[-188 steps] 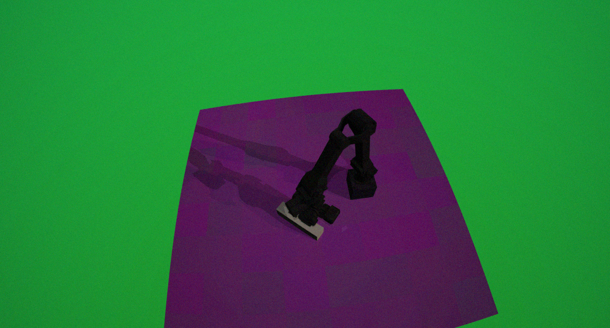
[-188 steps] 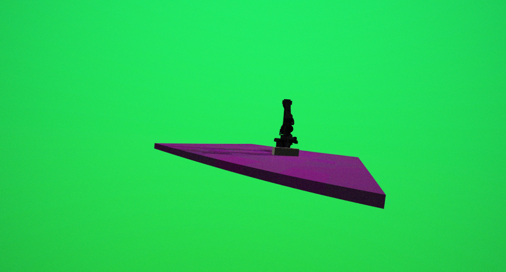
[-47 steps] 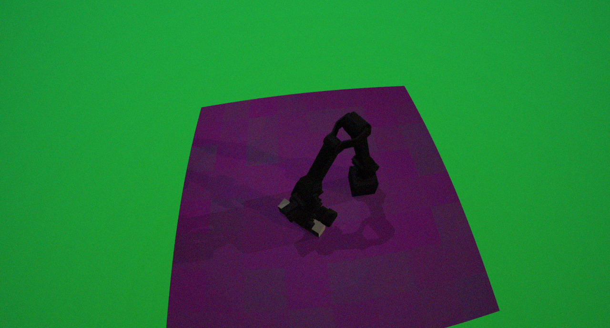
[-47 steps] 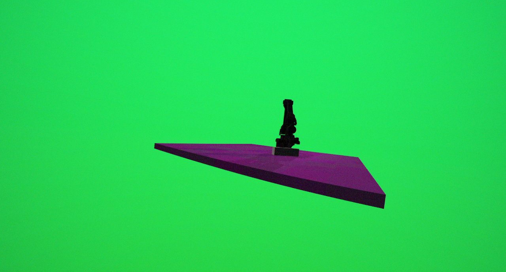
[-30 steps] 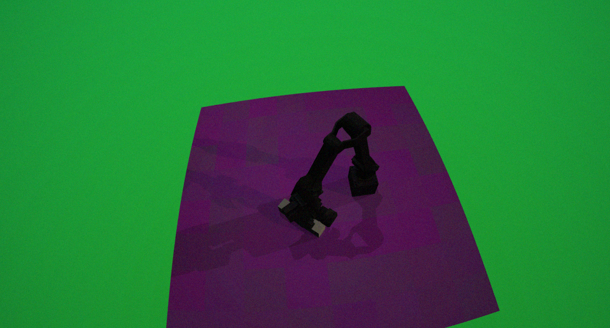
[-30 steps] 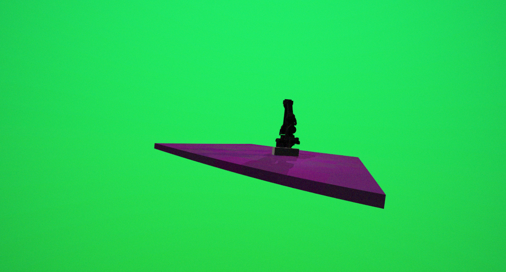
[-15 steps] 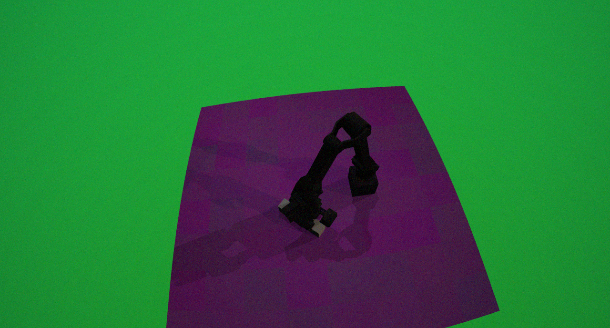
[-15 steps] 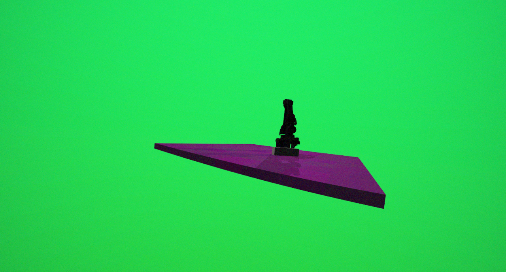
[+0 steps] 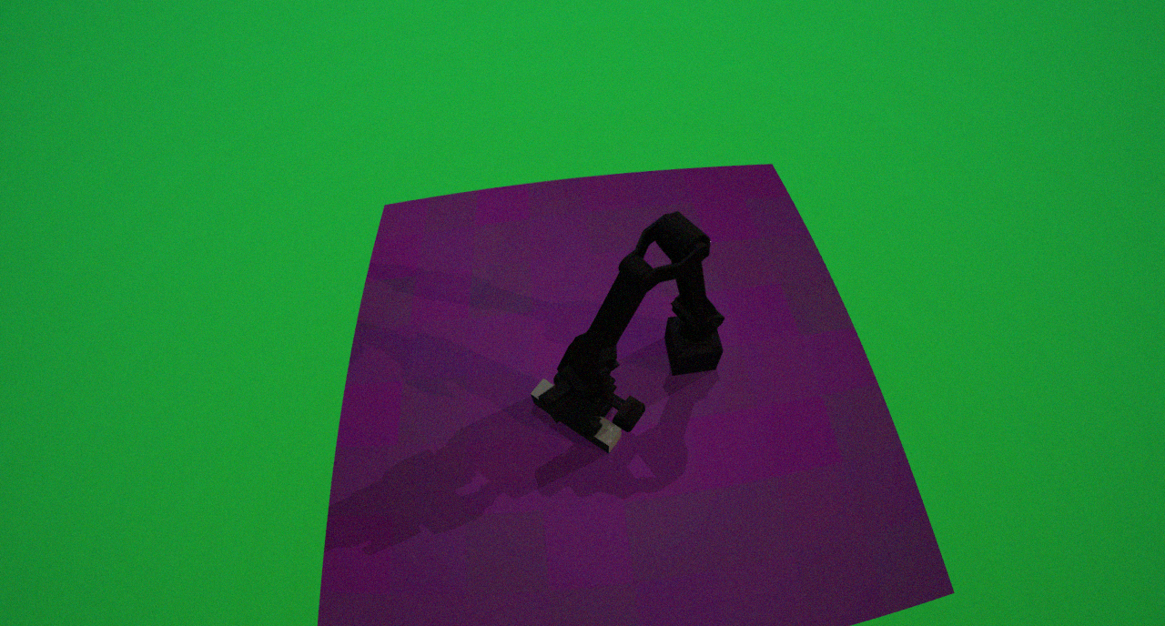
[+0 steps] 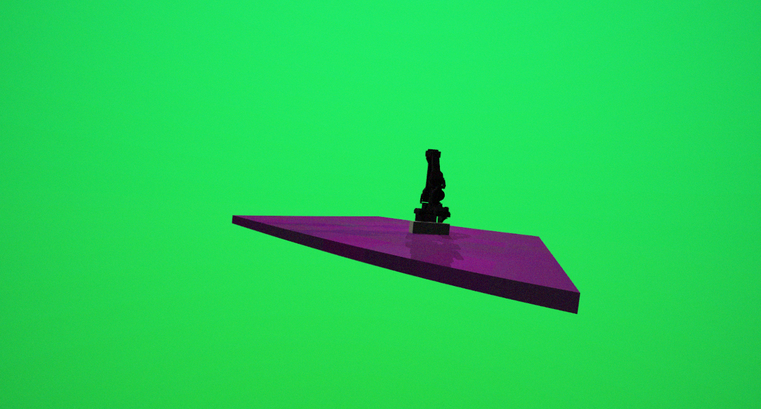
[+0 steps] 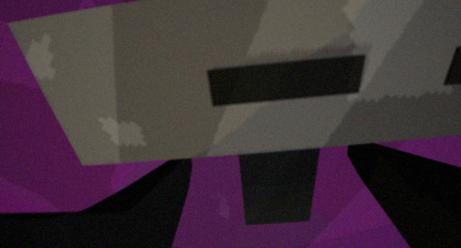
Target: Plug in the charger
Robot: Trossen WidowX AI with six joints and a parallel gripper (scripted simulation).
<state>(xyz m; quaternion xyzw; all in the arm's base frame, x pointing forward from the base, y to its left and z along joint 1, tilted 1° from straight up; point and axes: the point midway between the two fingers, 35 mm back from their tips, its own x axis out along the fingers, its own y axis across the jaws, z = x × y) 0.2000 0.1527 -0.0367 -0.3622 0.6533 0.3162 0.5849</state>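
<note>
The two-prong charger lies 1 cm ahead of my gripper tip, 2 cm to the left of it and 1 cm above it.
</note>
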